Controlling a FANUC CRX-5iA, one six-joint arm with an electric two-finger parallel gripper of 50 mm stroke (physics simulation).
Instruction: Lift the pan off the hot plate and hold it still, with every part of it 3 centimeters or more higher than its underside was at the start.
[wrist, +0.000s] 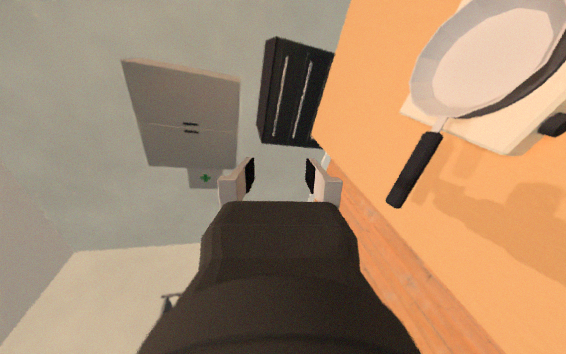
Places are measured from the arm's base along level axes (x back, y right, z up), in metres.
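Pixels of known places: gripper, fingertip midpoint: (280, 169).
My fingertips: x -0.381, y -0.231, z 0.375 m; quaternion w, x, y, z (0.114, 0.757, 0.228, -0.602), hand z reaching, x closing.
Observation:
For each thing: its top centre in the pictures, then the offset to it from my fingertips. Level surfaces: height alone.
- cream hot plate, middle of its top: (485, 64) dx -0.161, dy +0.125, dz -0.374 m
- pan's black handle, middle of its top: (402, 170) dx -0.081, dy -0.064, dz -0.290 m
- orange table top, its level: dz -0.445 m
The pan (492, 55) is at the upper right of the wrist view, a light grey bowl with a pale inside, cut off by the view's edge. It sits on the cream hot plate (487, 136), which has a black knob at its side. The pan's black handle (415, 169) points down and to the left, out past the hot plate's edge. My gripper (280, 169) is open, with nothing between its fingers. Its fingers are apart from the handle, to the left of it in the view. The far side of the hot plate is outside the view.
The orange table top (380, 75) fills the right side, with shadows on it. A wooden floor strip (400, 270) runs along its edge. Beyond are a black slotted cabinet (295, 95), a grey two-door cabinet (190, 110) and a small panel with a green cross (205, 178).

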